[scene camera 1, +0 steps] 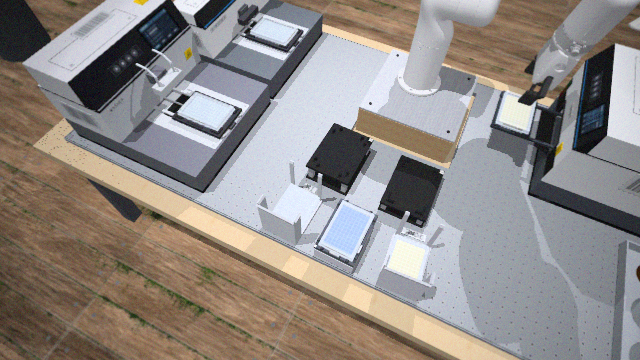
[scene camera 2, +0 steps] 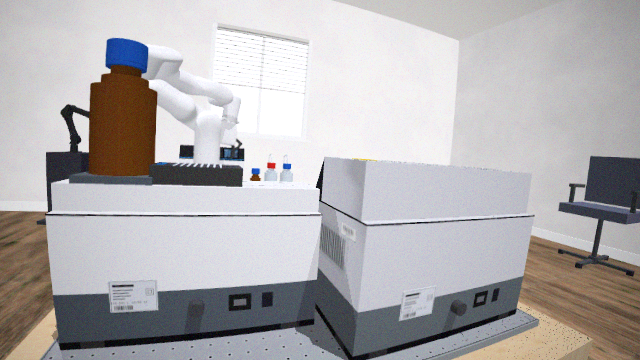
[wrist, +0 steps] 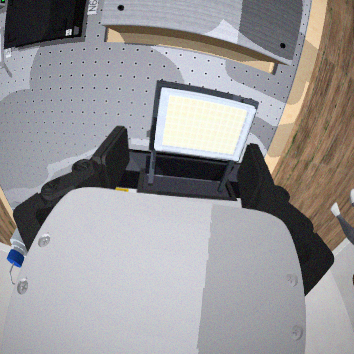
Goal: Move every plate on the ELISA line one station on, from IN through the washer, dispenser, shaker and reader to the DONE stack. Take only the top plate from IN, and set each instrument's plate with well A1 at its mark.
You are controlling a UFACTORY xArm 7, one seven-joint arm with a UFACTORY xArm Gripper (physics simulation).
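Frame: origin at the arm's base, x back, y right, z up, level; millimetres.
Seen in the pictures: gripper, between the fingertips: [scene camera 1: 527, 88] [scene camera 2: 221, 156] [wrist: 184, 149]; arm's base, origin of its link: [scene camera 1: 418, 81].
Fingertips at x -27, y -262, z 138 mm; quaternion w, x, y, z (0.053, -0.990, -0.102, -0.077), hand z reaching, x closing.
Offsets run from my fingertips to a thing's middle. "pt": to the spot under its first point.
My gripper [scene camera 1: 531, 84] [wrist: 184, 149] is open and empty beside and above the yellow plate @[dy -15, dx +44, dz -115 mm] [scene camera 1: 516, 113] [wrist: 204, 125], which sits on the carrier of the right-hand instrument. In the wrist view the plate lies mostly beyond the fingertips. A pale plate @[dy +689, dx -410, dz -126 mm] [scene camera 1: 208, 112] sits on the washer's carrier, and another pale plate @[dy +736, dx -39, dz -125 mm] [scene camera 1: 274, 31] on the instrument behind it. A blue plate @[dy +202, dx -485, dz -164 mm] [scene camera 1: 347, 228] lies on a low station at the front. A yellow plate @[dy +50, dx -466, dz -210 mm] [scene camera 1: 408, 257] lies in the right posted nest; the left posted nest holds a pale plate @[dy +348, dx -499, dz -198 mm] [scene camera 1: 297, 203]. Well A1 marks are too small to tell.
Two black platforms @[pt dy +324, dx -315, dz -165 mm] [scene camera 1: 339, 156] @[pt dy +119, dx -287, dz -185 mm] [scene camera 1: 413, 189] stand between the front stations and the arm's base [scene camera 1: 405, 132]. The right-hand instrument @[pt dy -206, dx -97, dz -45 mm] [scene camera 1: 595, 165] rises beside the gripper. A grey tray @[pt dy -396, dx -267, dz -207 mm] [scene camera 1: 620, 295] is at the right edge. A brown bottle @[pt dy +964, dx +31, dz +67 mm] [scene camera 2: 122, 127] stands on an instrument.
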